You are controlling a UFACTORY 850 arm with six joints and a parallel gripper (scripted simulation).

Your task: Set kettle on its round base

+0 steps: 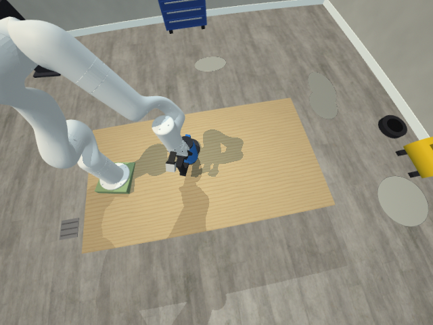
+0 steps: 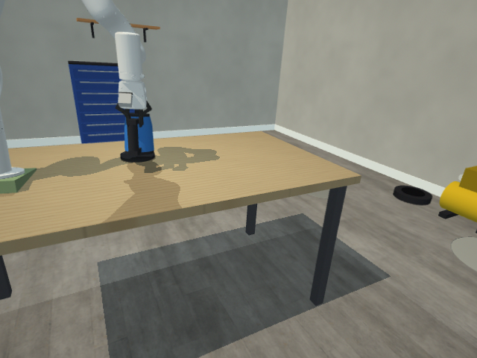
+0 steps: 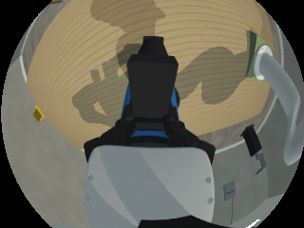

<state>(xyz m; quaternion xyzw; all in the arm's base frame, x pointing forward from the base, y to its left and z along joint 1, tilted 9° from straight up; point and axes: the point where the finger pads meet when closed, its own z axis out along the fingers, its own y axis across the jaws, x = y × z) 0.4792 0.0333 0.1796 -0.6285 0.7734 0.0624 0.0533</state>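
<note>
The blue kettle is 5 cm below my hand, 3 cm to the left of it and 1 cm ahead of it. Also, from my hand: round black base (18 cm below, 13 cm to the left).
</note>
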